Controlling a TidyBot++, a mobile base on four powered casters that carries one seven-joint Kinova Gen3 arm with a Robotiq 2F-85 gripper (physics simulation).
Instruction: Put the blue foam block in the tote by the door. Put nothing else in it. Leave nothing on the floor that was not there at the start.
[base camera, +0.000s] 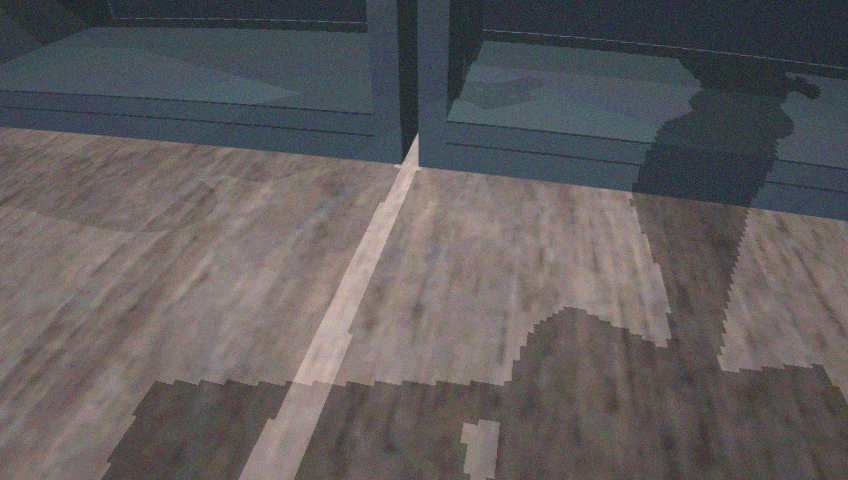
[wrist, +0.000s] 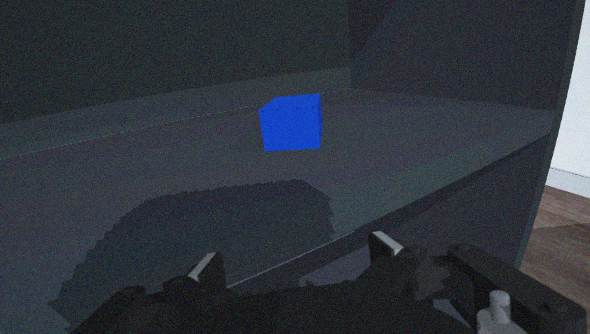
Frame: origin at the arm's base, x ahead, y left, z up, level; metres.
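Where they show: gripper, between the fingertips: (wrist: 296, 259).
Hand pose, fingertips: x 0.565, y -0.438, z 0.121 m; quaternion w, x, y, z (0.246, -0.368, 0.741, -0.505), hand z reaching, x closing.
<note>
After its pixels a point has its place.
The blue foam block (wrist: 291, 124) {x 0.679, y -0.538, z 0.165 m} sits upright on a dark shelf board (wrist: 425, 145) {x 0.575, y -0.621, z 0.137 m} in the wrist view, above and ahead of the fingertips in the picture, toward the back of the shelf. My gripper (wrist: 296, 259) {x 0.565, y -0.438, z 0.121 m} is open at the bottom of the wrist view. Its two fingertips stand wide apart, with no object between them, and are apart from the block. The gripper's shadow falls on the board in front of the block. The block does not show in the base camera view. The tote and the door do not show in either view.
A dark side panel (wrist: 465, 55) {x 0.628, y -0.889, z 0.211 m} of the shelf unit stands at the right in the wrist view, with a white wall (wrist: 575, 120) {x 0.460, y -1.879, z -0.087 m} and wooden floor (wrist: 565, 245) {x 0.393, y -1.407, z -0.396 m} beyond. In the base camera view, blue-grey shelf units with upright panels (base camera: 433, 89) {x 0.683, y -0.023, z -0.279 m} stand ahead, across the wooden floor (base camera: 464, 267) {x 0.476, y -0.051, z -0.396 m}.
</note>
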